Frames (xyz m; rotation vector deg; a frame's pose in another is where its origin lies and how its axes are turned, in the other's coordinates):
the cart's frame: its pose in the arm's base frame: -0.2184 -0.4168 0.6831 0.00 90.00 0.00
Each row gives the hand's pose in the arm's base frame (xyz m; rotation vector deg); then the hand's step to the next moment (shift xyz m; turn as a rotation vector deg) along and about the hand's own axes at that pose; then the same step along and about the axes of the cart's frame.
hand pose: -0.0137 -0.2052 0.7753 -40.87 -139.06 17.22
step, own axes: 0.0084 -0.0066 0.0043 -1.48 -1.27 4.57
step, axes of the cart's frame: -0.0029 -0.0010 -0.0111 3.91 -2.10 -2.23
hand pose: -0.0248 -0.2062 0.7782 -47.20 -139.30 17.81
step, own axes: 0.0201 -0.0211 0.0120 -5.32 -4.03 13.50
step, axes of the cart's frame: -0.0066 -0.0047 -0.0305 11.85 -7.00 -6.11
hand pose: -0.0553 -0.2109 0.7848 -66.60 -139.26 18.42
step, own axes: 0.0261 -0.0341 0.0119 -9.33 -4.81 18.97
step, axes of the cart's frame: -0.0097 -0.0011 -0.0435 17.48 -10.76 -6.97
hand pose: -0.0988 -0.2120 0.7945 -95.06 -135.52 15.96
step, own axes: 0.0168 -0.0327 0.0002 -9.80 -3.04 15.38
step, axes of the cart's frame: -0.0107 0.0048 -0.0348 14.61 -10.54 -4.15
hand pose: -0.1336 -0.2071 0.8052 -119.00 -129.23 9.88
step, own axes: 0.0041 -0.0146 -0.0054 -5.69 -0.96 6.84
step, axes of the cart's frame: -0.0072 0.0031 -0.0141 6.52 -5.98 -1.35
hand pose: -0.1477 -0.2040 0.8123 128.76 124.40 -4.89
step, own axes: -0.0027 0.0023 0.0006 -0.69 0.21 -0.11
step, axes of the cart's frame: 0.0005 -0.0028 0.0022 -0.14 -0.69 0.19
